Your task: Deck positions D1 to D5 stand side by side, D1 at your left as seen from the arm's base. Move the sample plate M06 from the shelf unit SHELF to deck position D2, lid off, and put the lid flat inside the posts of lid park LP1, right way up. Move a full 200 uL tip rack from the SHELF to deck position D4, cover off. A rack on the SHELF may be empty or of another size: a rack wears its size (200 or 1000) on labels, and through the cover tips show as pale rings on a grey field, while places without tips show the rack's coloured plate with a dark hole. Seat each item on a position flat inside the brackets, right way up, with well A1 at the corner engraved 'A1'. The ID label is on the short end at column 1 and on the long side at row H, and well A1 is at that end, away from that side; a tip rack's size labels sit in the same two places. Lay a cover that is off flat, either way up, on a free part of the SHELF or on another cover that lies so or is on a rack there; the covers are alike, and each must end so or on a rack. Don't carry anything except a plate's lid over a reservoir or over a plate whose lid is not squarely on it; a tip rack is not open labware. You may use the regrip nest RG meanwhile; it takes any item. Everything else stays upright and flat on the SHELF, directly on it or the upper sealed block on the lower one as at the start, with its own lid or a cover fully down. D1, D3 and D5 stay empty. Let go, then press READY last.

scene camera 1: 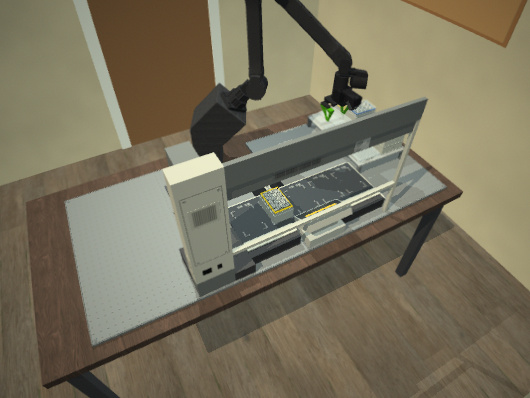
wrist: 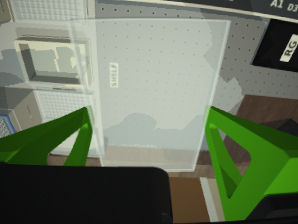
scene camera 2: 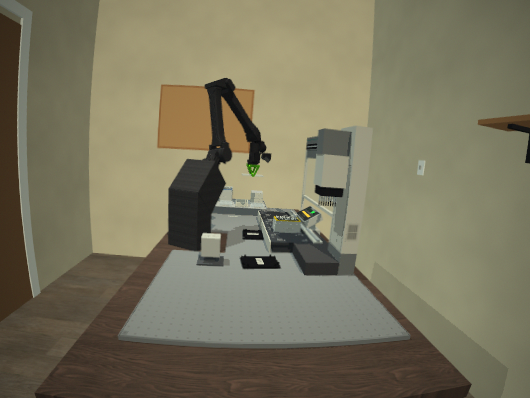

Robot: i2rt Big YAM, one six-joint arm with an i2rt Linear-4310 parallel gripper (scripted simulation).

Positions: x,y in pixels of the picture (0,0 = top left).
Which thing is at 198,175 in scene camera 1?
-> A cream tower.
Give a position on a grey gantry beam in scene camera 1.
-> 252,166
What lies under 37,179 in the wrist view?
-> My gripper.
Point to a cream item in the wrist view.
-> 44,60
